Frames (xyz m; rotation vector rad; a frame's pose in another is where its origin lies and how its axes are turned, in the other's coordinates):
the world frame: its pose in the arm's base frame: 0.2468 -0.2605 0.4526 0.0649 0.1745 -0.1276
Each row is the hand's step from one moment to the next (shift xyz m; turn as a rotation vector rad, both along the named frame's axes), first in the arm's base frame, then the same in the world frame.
Working: the arm's base frame: its pose in the world frame: -0.1924 0.2011 -0.5061 -0.0649 -0.1745 0.1276

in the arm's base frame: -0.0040 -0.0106 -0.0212 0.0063 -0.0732 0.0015
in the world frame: 0.0011 -0.0121 -0.0207 0.0147 -0.0715 0.0081
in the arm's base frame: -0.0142 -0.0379 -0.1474 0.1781 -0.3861 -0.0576
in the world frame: 0.0168 -0.0472 -0.1444 0.2308 -0.3617 0.0026
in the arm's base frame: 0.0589 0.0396 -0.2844 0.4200 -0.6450 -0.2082
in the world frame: 0.1031 0.0318 -0.2725 0.5251 -0.5940 -0.0850
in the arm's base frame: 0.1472 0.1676 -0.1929 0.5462 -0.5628 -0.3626
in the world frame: 0.1577 0.1751 -0.1774 0.6658 -0.5042 -0.2216
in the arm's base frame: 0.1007 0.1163 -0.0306 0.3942 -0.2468 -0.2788
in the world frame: 0.0897 0.1268 -0.0218 0.4642 -0.2070 -0.1888
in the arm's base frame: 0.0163 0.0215 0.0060 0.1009 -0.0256 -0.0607
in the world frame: 0.0123 0.0238 0.0070 0.1124 -0.0152 -0.0407
